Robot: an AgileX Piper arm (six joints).
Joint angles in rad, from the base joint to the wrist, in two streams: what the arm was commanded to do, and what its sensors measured. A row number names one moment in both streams.
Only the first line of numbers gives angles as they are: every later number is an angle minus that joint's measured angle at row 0.
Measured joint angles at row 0:
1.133, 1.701, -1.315, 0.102, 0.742, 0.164
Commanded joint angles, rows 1 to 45:
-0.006, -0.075, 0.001, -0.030, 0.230, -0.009
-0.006, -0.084, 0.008, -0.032, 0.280, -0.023
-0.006, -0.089, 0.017, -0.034, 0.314, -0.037
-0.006, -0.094, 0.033, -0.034, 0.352, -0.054
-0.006, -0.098, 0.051, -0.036, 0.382, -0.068
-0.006, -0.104, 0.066, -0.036, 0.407, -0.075
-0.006, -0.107, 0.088, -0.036, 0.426, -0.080
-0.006, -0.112, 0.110, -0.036, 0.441, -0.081
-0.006, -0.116, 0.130, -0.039, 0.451, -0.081
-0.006, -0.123, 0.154, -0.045, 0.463, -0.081
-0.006, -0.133, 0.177, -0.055, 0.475, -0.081
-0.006, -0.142, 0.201, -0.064, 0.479, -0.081
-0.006, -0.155, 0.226, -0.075, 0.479, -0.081
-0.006, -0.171, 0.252, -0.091, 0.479, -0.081
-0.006, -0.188, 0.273, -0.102, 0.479, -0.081
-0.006, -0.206, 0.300, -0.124, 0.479, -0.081
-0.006, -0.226, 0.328, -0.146, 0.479, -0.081
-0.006, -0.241, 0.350, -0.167, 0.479, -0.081
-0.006, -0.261, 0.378, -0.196, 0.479, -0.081
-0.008, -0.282, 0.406, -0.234, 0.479, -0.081
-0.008, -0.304, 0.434, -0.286, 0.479, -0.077
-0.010, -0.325, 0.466, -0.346, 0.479, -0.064
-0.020, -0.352, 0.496, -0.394, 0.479, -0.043
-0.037, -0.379, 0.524, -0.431, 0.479, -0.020
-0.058, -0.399, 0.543, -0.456, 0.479, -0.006
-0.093, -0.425, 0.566, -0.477, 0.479, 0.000
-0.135, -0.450, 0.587, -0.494, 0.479, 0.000
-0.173, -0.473, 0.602, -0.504, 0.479, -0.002
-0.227, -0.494, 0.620, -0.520, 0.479, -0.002
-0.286, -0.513, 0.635, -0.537, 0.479, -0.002
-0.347, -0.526, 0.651, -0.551, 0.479, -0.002
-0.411, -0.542, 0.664, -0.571, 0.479, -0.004
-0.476, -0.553, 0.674, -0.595, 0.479, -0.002
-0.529, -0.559, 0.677, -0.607, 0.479, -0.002
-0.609, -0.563, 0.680, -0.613, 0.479, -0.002
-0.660, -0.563, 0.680, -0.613, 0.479, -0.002
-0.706, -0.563, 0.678, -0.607, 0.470, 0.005
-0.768, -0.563, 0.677, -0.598, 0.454, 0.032
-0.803, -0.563, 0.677, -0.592, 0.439, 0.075
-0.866, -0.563, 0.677, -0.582, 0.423, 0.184
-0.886, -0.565, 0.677, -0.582, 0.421, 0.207
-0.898, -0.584, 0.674, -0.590, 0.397, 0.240
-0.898, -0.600, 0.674, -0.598, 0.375, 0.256
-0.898, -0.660, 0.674, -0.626, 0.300, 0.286
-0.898, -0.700, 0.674, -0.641, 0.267, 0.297
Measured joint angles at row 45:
-0.887, -0.597, 0.672, -0.594, 0.382, 0.229
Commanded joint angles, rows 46 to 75:
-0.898, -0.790, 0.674, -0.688, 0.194, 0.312
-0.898, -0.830, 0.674, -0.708, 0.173, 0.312
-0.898, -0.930, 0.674, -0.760, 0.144, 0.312
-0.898, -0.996, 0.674, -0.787, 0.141, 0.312
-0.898, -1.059, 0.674, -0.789, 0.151, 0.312
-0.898, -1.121, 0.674, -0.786, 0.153, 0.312
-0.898, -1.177, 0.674, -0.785, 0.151, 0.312
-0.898, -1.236, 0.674, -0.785, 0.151, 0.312
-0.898, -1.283, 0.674, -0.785, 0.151, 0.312
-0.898, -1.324, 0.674, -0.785, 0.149, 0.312
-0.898, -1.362, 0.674, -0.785, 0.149, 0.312
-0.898, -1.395, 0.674, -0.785, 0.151, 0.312
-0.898, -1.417, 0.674, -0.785, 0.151, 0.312
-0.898, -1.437, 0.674, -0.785, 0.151, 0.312
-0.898, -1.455, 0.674, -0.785, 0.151, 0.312
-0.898, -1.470, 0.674, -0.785, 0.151, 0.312
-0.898, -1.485, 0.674, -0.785, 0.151, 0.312
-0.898, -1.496, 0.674, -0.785, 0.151, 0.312
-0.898, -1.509, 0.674, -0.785, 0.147, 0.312
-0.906, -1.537, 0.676, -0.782, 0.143, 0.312
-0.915, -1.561, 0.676, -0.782, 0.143, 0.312
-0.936, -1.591, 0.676, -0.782, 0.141, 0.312
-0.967, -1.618, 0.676, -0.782, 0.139, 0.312
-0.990, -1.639, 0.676, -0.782, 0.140, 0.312
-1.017, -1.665, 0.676, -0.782, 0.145, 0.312
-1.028, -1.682, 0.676, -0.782, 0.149, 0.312
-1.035, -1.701, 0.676, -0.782, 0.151, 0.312
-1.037, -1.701, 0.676, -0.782, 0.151, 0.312
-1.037, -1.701, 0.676, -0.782, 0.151, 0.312
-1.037, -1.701, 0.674, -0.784, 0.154, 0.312
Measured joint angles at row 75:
-1.022, -1.686, 0.674, -0.774, 0.148, 0.307
